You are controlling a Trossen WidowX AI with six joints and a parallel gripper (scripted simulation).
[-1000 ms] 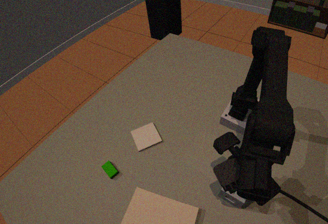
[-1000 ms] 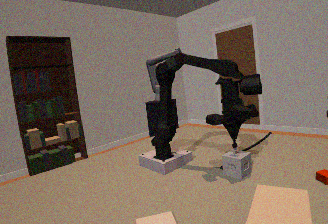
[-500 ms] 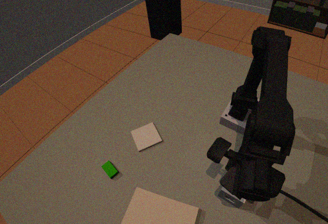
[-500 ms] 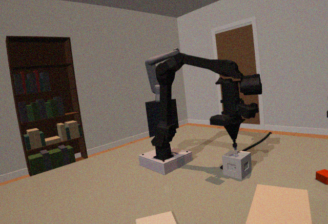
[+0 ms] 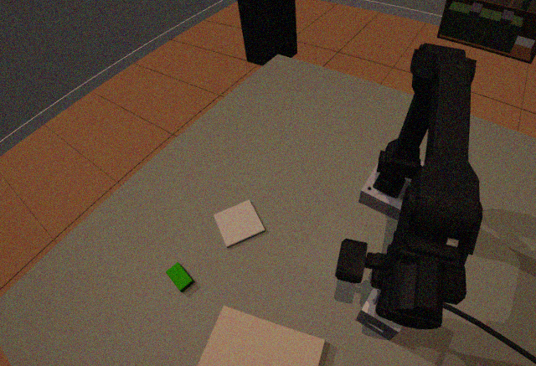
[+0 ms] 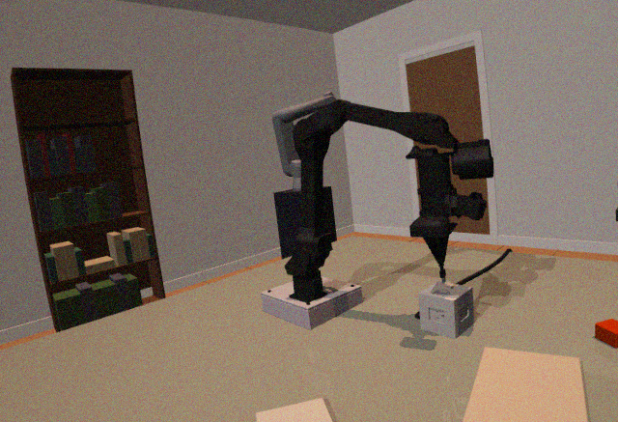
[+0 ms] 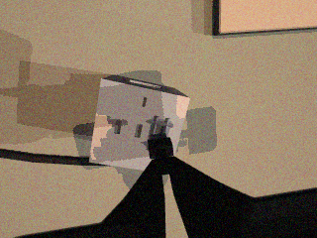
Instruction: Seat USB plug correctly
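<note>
Now: the dark USB plug 2 cm below my gripper tip. Also, from my gripper tip: red block: 27 cm ahead, 12 cm below, 10 cm to the left; then tan sheet: 20 cm ahead, 14 cm to the right, 13 cm below; then USB socket: 7 cm below.
</note>
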